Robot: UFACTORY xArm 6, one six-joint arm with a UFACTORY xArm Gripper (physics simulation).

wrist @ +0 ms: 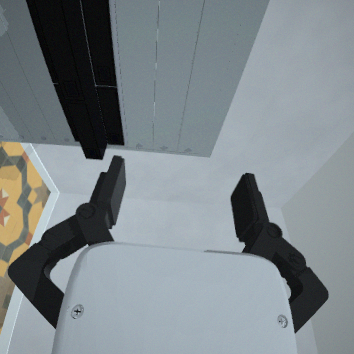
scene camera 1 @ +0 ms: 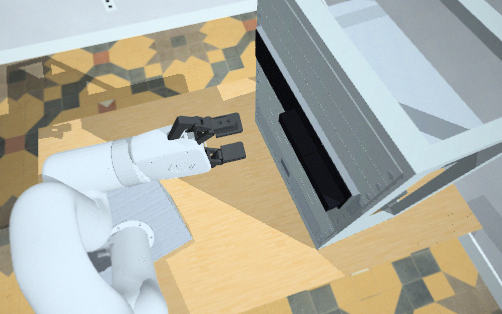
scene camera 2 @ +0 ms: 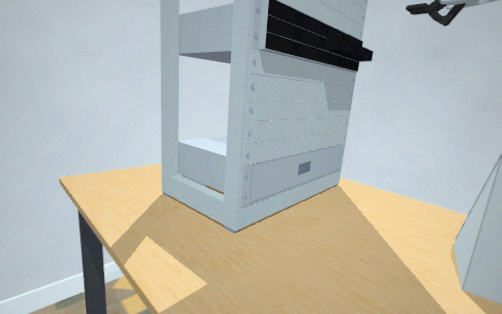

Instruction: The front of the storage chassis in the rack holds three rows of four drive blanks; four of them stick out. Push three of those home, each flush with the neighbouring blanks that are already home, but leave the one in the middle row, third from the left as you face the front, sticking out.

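Where they show: gripper, fingertip midpoint: [wrist: 181,177] [scene camera 1: 242,137]; arm's base at its link origin: [scene camera 1: 130,239].
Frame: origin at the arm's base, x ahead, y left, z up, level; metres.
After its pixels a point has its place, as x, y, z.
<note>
The storage chassis [scene camera 1: 354,203] @[0.511, -0.136, 0.317] [scene camera 2: 262,30] @[0.458, 0.310, 0.300] carries black drive blanks. In the middle row, the fourth blank from the left [scene camera 1: 317,181] @[0.459, -0.080, 0.326] [scene camera 2: 366,54] @[0.456, -0.086, 0.311] [wrist: 84,117] @[0.452, -0.048, 0.318] sticks out. The third blank beside it [scene camera 1: 294,131] @[0.453, 0.035, 0.325] [wrist: 64,40] @[0.441, 0.045, 0.319] also appears to stick out, forming one raised bar with it. The top-row blanks [wrist: 106,60] @[0.480, 0.014, 0.346] at the right end look flush. The bottom row is mostly hidden behind the bar in the wrist view. My gripper [scene camera 1: 239,137] @[0.336, -0.010, 0.434] [wrist: 181,177] @[0.336, -0.010, 0.434] is open and empty, in front of the chassis and apart from it; part of it shows at the top right of scene camera 2.
The pale rack [scene camera 1: 395,212] @[0.766, -0.127, -0.028] [scene camera 2: 236,125] @[0.477, 0.343, 0.125] stands on the wooden table [scene camera 1: 235,250] @[0.275, -0.092, -0.104] [scene camera 2: 280,260] @[0.342, 0.330, -0.104]. Grey panels [scene camera 2: 300,112] @[0.481, 0.142, 0.149] [wrist: 175,75] @[0.497, -0.004, 0.427] lie above and below the chassis. A lower unit [scene camera 2: 280,180] @[0.475, 0.197, -0.013] sits near the rack's base. A wall [scene camera 2: 425,125] is behind the rack.
</note>
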